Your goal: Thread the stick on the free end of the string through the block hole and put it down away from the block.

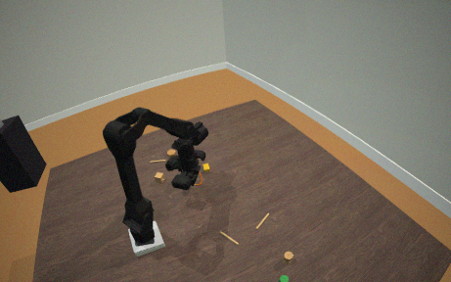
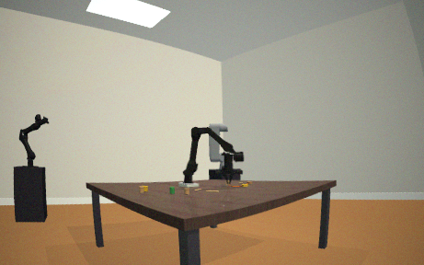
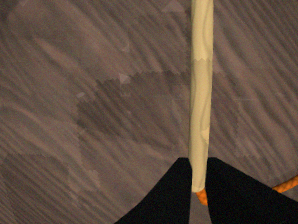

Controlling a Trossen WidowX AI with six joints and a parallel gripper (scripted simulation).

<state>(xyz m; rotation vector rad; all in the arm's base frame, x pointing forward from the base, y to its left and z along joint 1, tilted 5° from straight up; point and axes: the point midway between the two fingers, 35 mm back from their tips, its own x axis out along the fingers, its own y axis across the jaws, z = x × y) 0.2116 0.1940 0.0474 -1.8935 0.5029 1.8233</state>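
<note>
My gripper tip is now 12 cm past the wooden block and 8 cm to the right of it. From my gripper tip the other things lie so: wooden cylinder: 19 cm ahead, 41 cm to the right; yellow block: 7 cm ahead, 8 cm to the left, 1 cm below; round wooden button: 5 cm behind, 23 cm to the left, 1 cm below.
</note>
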